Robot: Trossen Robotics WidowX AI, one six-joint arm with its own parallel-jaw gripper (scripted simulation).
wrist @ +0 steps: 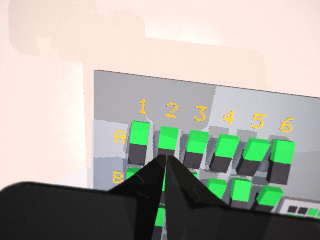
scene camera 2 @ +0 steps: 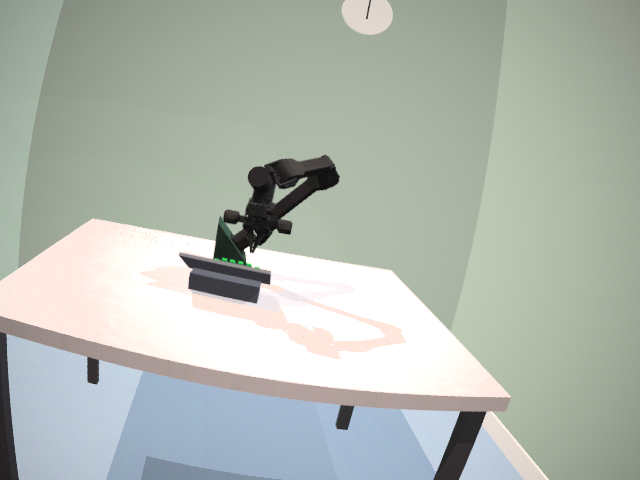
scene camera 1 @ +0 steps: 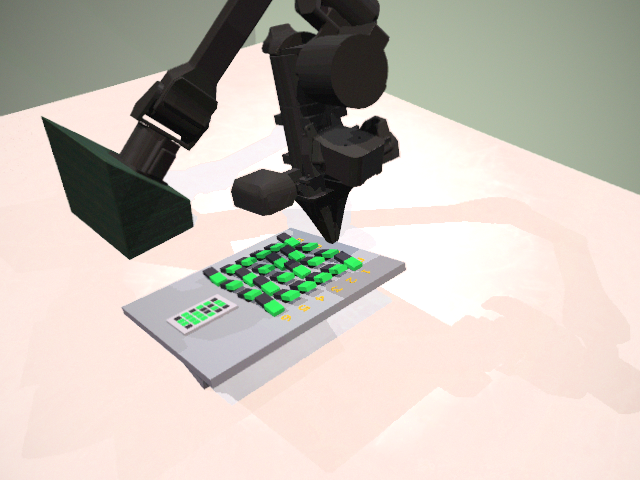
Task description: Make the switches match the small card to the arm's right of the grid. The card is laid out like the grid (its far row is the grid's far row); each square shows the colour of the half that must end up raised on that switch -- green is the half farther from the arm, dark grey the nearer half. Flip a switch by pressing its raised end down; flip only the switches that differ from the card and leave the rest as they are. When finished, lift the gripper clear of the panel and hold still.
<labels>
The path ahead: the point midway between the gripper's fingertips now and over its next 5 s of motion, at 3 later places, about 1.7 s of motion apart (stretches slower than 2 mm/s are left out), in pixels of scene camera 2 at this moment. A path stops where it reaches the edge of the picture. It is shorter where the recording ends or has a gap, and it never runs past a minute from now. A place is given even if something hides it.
The gripper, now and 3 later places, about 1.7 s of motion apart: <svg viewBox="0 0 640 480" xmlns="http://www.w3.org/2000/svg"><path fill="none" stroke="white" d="M251 253L249 264L228 255L225 263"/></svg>
</labels>
